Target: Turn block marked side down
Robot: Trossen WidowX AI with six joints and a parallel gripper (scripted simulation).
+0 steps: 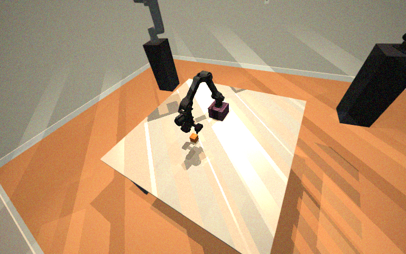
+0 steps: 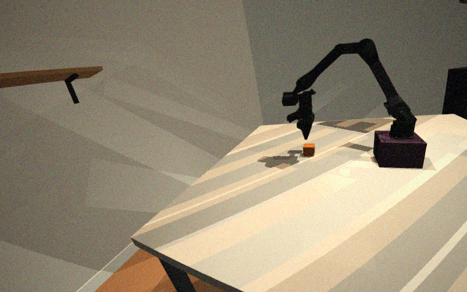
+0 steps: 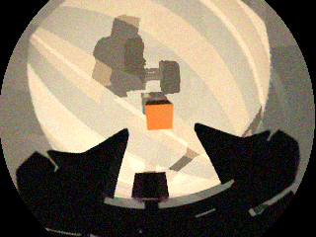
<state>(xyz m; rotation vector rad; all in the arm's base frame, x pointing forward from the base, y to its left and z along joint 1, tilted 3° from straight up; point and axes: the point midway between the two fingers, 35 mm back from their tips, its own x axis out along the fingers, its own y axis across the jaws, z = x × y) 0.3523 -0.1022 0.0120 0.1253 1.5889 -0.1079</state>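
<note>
The small orange block is 2 cm behind my gripper tip and 7 cm below it.
</note>
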